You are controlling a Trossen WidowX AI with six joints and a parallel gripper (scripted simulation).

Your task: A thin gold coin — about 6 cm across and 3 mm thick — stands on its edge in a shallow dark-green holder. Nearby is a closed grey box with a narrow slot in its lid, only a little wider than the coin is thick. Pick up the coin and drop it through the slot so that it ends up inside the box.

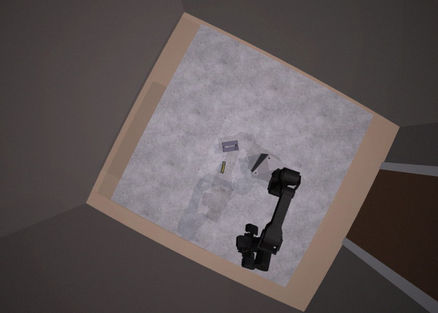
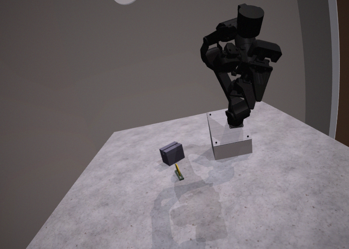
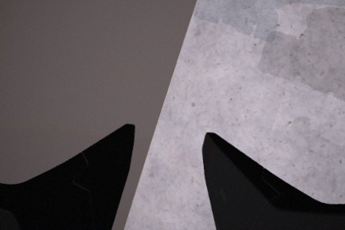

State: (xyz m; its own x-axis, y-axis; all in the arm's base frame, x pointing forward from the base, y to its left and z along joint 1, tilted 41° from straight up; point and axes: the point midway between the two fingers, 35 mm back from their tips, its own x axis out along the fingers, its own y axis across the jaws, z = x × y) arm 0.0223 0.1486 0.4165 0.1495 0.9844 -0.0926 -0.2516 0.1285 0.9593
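Now: gripper tip 30 cm above the thin gold coin, 26 cm short of it and 25 cm to the left of it.
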